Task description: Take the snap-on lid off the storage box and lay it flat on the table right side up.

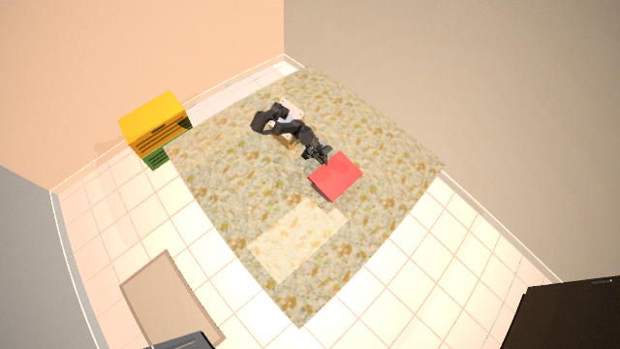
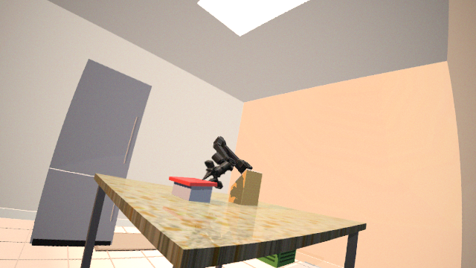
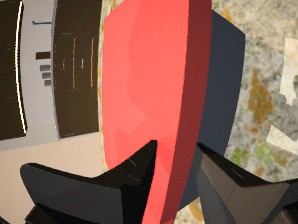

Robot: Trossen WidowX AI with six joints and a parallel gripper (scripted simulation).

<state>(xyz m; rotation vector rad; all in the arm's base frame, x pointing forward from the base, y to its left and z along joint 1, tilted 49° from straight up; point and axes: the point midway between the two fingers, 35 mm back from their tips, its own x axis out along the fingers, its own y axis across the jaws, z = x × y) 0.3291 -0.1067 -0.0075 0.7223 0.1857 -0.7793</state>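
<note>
My gripper tip is now 8 cm short of the red lid and 1 cm to the left of it. Also, from my gripper tip: storage box (7 cm ahead, 5 cm below, 1 cm to the right).
</note>
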